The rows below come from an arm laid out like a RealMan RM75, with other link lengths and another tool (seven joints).
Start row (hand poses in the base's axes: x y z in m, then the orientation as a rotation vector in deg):
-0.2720 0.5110 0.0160 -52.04 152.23 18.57
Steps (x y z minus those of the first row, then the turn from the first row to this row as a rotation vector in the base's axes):
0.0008 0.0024 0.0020 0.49 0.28 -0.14
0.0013 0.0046 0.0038 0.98 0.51 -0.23
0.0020 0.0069 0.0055 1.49 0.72 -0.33
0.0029 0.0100 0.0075 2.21 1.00 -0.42
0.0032 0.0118 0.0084 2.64 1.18 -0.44
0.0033 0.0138 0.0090 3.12 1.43 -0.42
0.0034 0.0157 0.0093 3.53 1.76 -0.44
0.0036 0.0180 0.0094 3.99 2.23 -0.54
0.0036 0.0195 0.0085 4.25 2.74 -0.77
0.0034 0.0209 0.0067 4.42 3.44 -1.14
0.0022 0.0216 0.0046 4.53 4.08 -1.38
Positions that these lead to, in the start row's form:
-0.2712 0.5134 0.0180 -51.72 152.34 19.32
-0.2707 0.5156 0.0198 -51.46 152.38 20.06
-0.2700 0.5179 0.0215 -51.18 152.40 20.82
-0.2691 0.5210 0.0235 -50.86 152.39 21.88
-0.2688 0.5228 0.0244 -50.71 152.38 22.53
-0.2687 0.5248 0.0250 -50.60 152.39 23.29
-0.2686 0.5267 0.0253 -50.46 152.51 24.00
-0.2684 0.5290 0.0254 -50.21 152.77 24.84
-0.2684 0.5305 0.0245 -49.84 153.19 25.41
-0.2686 0.5319 0.0227 -49.32 153.87 25.93
-0.2698 0.5326 0.0206 -48.98 154.48 26.38

